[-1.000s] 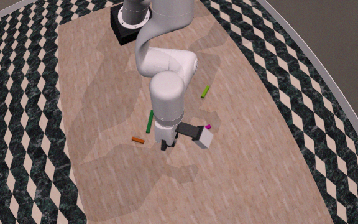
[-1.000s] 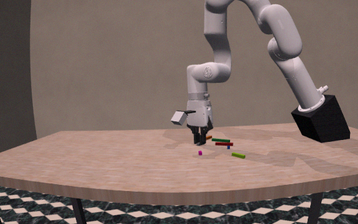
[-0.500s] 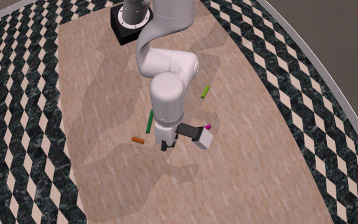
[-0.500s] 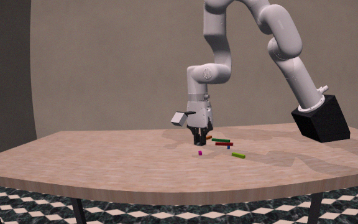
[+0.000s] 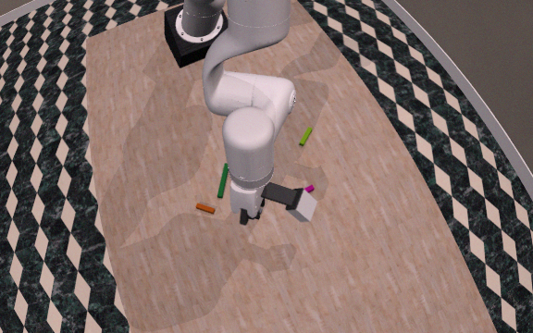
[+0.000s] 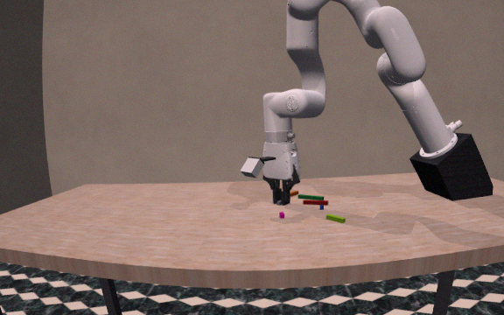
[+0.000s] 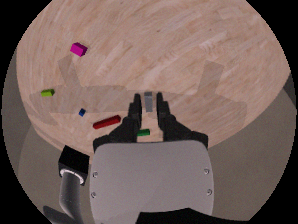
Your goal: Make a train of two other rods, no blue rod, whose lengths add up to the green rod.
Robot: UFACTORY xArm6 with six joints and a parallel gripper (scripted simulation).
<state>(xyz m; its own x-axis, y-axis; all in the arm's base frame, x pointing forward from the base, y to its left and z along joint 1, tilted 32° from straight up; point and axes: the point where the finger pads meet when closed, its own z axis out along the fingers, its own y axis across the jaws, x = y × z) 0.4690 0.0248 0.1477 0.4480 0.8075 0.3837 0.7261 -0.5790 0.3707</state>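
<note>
My hand is 2 cm above the grey rod. The rest, counted from my hand: green rod: 8 cm behind, 5 cm to the right, 2 cm below; then red rod: 10 cm behind, 2 cm below, 1 cm to the left; then orange rod: 10 cm to the right, 2 cm below, 2 cm behind.
</note>
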